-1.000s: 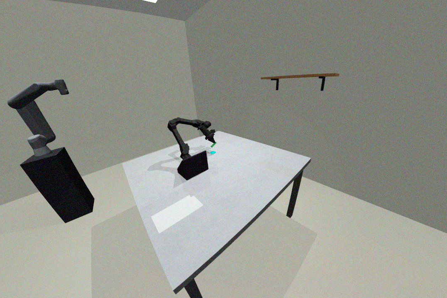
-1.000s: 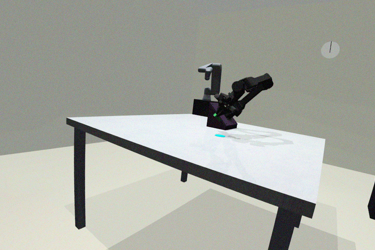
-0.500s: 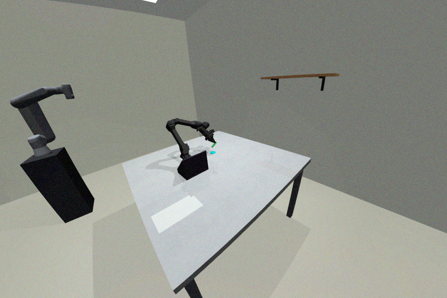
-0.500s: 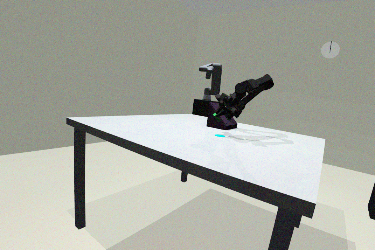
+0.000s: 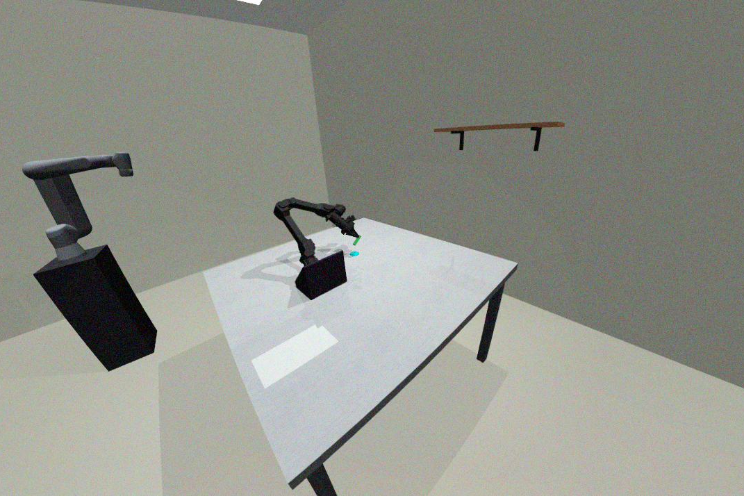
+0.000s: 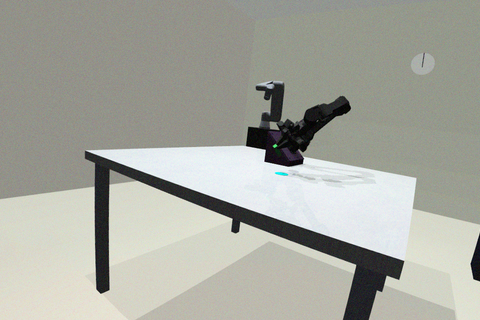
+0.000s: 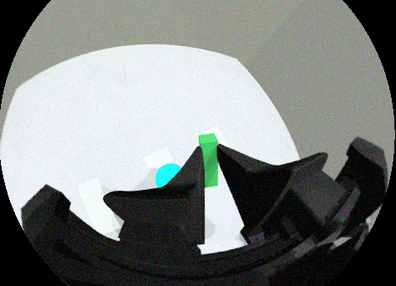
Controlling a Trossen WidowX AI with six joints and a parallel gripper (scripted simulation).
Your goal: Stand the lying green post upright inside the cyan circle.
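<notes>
My gripper tip is now 11 cm above the cyan circle, 3 cm to the right of it and 2 cm past it. Round my gripper tip: green post (2 cm behind, 1 cm below).
</notes>
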